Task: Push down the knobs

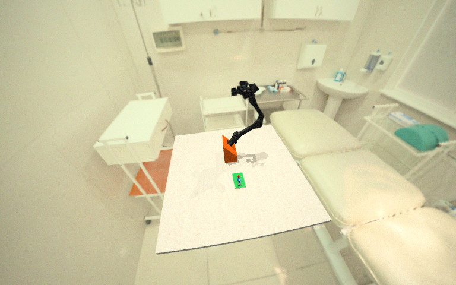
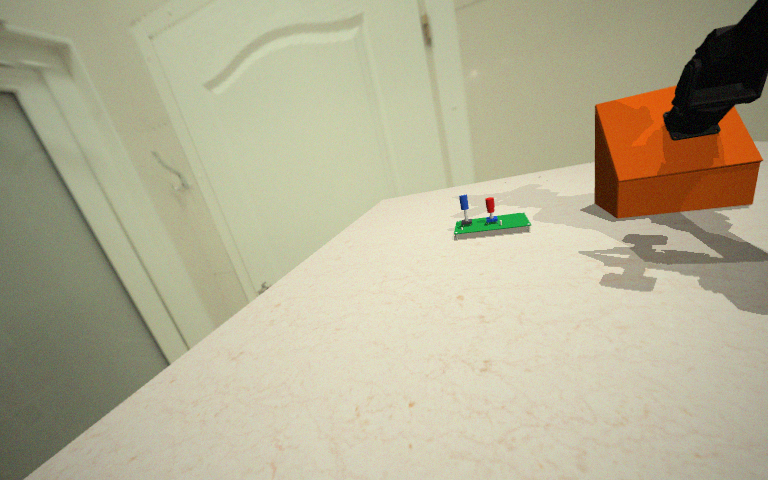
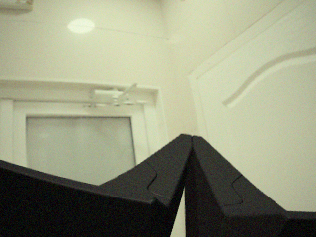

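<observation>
Right now the red knob is 280 mm ahead of my gripper tip, 30 mm to the right of it and 710 mm below it. Round my gripper tip: blue knob (330 mm ahead, 30 mm to the right, 690 mm below).
</observation>
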